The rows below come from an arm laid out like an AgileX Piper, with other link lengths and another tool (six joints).
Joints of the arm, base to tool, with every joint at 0 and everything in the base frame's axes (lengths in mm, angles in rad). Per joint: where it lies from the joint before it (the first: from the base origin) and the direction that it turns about. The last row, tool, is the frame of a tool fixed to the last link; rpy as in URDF.
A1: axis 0 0 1 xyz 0.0 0.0 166.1
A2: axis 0 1 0 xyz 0.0 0.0 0.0
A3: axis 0 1 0 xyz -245.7 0.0 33.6
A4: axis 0.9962 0 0.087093 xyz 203.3 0.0 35.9
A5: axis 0 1 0 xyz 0.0 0.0 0.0
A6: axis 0.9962 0 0.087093 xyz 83.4 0.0 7.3
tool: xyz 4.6 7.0 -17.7 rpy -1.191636 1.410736 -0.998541
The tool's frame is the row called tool.
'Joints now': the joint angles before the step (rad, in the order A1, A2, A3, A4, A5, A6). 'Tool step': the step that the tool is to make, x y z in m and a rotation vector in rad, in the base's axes. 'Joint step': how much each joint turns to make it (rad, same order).
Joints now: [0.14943, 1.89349, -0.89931, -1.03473, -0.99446, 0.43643]
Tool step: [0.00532, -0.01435, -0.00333, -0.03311, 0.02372, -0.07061]
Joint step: [-0.04036, 0.00000, -0.00001, 0.00391, 0.05039, 0.00279]
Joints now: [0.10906, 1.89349, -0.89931, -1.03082, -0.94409, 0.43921]
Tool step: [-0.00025, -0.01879, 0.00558, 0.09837, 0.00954, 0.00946]
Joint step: [-0.08985, 0.00000, 0.00484, -0.05987, -0.12211, 0.07862]
